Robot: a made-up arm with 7 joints.
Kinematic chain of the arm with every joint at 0, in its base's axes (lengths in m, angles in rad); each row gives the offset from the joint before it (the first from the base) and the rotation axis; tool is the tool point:
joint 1: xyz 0 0.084 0 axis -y
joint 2: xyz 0 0.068 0 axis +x
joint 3: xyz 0 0 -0.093 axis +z
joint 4: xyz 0 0 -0.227 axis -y
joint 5: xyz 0 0 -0.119 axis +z
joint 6: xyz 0 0 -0.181 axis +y
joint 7: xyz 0 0 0 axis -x
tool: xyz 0 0 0
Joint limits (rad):
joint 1: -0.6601..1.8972
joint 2: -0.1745..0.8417
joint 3: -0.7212..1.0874
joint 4: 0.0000..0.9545
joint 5: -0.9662..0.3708
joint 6: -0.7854..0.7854
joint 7: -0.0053..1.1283
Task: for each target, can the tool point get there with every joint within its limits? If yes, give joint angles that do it. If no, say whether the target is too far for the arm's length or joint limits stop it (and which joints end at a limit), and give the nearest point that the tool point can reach.
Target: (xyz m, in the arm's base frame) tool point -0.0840 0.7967 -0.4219
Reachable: no: too far | nearest point -0.0699 0.6521 -0.3509 | short by 0.162 m
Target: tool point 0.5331 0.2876 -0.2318
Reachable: yes | joints 0.9291 0.3753 -0.5466 0.5476 0.2416 0.3463 0.6725
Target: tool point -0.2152 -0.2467 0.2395
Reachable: no: joint limits stop it (at a limit: joint 1, joint 2, joint 3, joint 4) | nearest point 0.3747 -0.0929 0.3210 | short by 0.615 m
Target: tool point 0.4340 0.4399 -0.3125
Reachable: yes | joints 0.7511 0.5954 -0.4931 0.4045 0.2582 0.4471 0.1237
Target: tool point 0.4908 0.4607 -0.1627
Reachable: yes | joints 1.0052 0.6514 -0.4362 0.4804 -0.1531 -0.6534 0.8980
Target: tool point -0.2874 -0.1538 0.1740
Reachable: no: joint limits stop it (at a limit: joint 1, joint 2, joint 3, joint 4) | nearest point -0.1355 -0.0929 -0.4744 | short by 0.669 m
